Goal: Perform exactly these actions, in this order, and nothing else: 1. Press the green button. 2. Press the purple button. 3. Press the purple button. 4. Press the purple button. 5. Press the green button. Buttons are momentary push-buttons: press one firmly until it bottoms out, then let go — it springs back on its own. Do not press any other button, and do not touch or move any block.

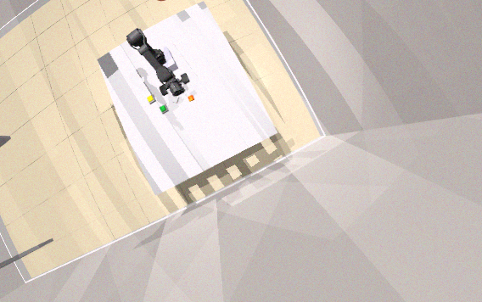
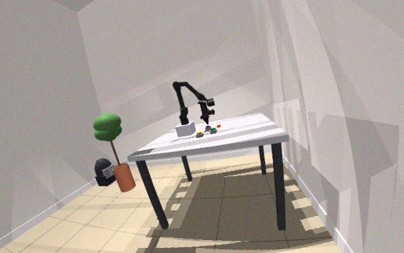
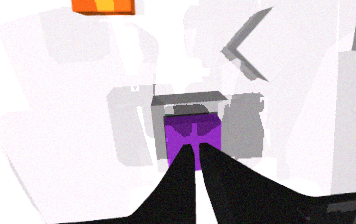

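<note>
Right now my gripper tip is 2 cm above the purple button and 1 cm past it. Also, from my gripper tip: green button (14 cm to the right, 8 cm ahead, 2 cm below); then orange block (8 cm ahead, 5 cm to the left, 4 cm below); then grey block (5 cm to the right, 5 cm ahead, 4 cm below).
</note>
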